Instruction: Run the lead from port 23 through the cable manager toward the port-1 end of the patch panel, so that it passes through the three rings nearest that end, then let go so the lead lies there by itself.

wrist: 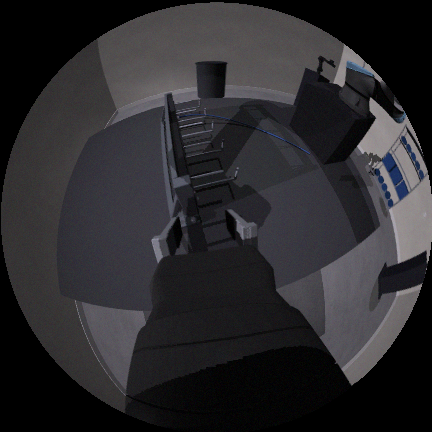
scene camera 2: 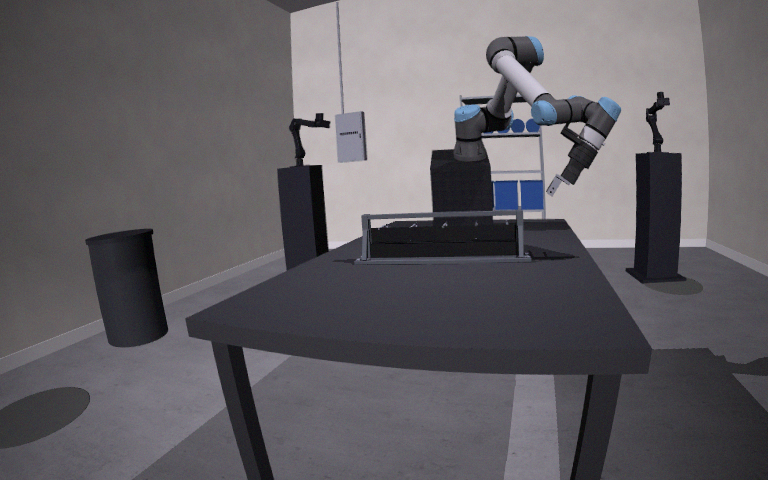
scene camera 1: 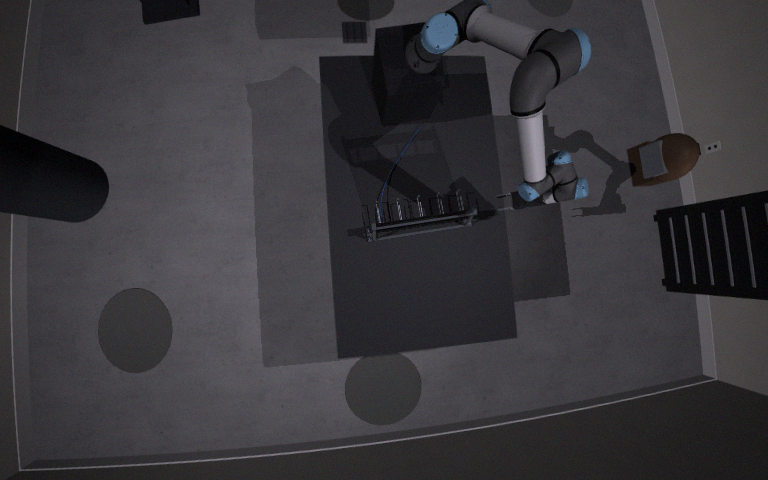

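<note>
The blue lead [scene camera 1: 395, 164] [wrist: 270, 133] runs in a loose curve from beside the black pedestal to the far end of the patch panel, the left end in scene camera 1. The patch panel [scene camera 2: 444, 249] is held upright in a grey frame [scene camera 2: 441, 215]. Several thin metal rings [wrist: 210, 174] of the cable manager stick out on the pedestal side. The lead meets the row by the far-end rings; whether it passes through any is unclear. Port numbers are unreadable. My gripper [scene camera 1: 501, 203] [scene camera 2: 551, 191] [wrist: 202, 222] is open and empty, above and beyond the panel's near end, away from the lead.
The panel frame stands across the dark table [scene camera 1: 421, 283] [scene camera 2: 419, 305] [wrist: 120, 200]. The black pedestal [scene camera 2: 461, 192] [wrist: 325, 120] carries my arm's base behind it. A bin [scene camera 2: 127, 288] [wrist: 211, 80] and two stands [scene camera 2: 303, 215] [scene camera 2: 658, 215] with small arms are off the table.
</note>
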